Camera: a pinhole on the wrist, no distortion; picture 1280 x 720 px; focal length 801.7 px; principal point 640.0 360.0 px. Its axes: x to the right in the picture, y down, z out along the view. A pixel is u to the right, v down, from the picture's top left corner.
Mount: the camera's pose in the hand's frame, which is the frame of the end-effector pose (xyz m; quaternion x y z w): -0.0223 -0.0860 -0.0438 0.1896 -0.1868 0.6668 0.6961
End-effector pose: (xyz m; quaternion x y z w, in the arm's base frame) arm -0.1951 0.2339 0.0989 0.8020 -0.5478 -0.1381 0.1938
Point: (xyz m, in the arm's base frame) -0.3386 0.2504 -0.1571
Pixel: outside the picture
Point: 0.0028 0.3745 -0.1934
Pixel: 311.5 433.2
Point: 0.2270 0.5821 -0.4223
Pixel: 57.3 543.0
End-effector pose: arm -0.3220 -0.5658 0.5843 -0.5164 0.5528 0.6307 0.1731
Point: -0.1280 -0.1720 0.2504
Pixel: 417.8 203.7
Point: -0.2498 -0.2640 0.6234
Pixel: outside the picture
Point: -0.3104 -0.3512 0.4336
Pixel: 860.2 141.6
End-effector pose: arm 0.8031 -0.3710 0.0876 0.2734 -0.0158 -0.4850 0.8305
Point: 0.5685 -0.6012 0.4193
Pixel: 1050.4 359.5
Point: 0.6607 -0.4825 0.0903
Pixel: 707.1 161.2
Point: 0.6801 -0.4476 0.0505
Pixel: 582.9 123.4
